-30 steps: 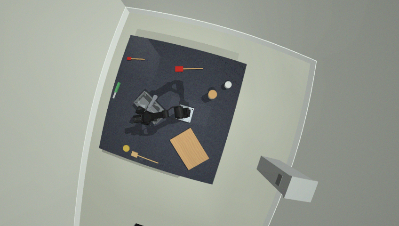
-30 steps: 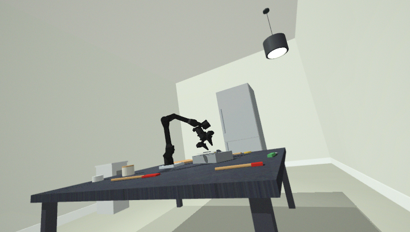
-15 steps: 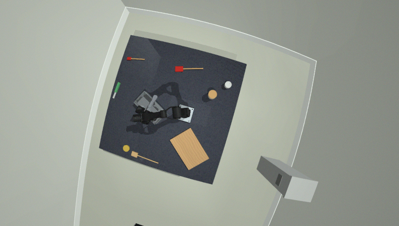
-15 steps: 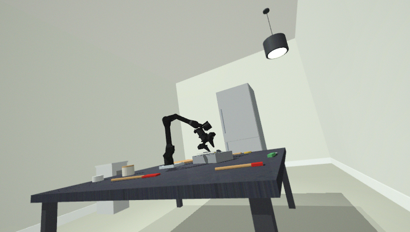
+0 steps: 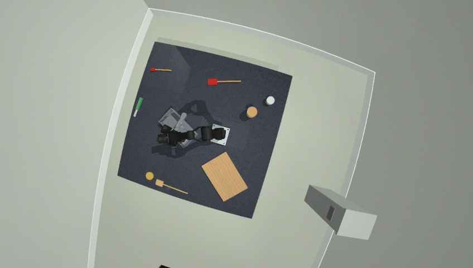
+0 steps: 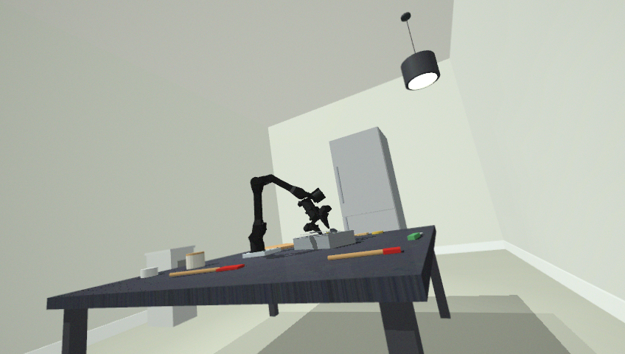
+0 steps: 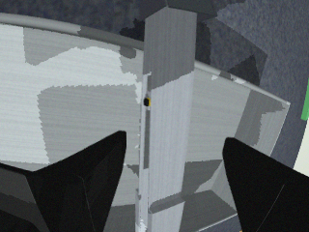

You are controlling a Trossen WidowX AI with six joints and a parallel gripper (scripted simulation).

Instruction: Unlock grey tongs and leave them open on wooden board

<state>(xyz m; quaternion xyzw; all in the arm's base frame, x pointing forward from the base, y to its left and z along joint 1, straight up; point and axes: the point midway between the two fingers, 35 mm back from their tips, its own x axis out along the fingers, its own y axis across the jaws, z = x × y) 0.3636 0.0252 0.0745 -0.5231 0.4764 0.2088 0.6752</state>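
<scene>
Now: the roasting tin 20 mm behind my gripper tip, 30 mm to the right of it and 40 mm below it. Round my gripper tip: wooden board 440 mm behind, 340 mm to the left, 60 mm below; green-handled tool 400 mm ahead, 170 mm to the right, 60 mm below; yellow disc 230 mm ahead, 420 mm to the left, 60 mm below.
</scene>
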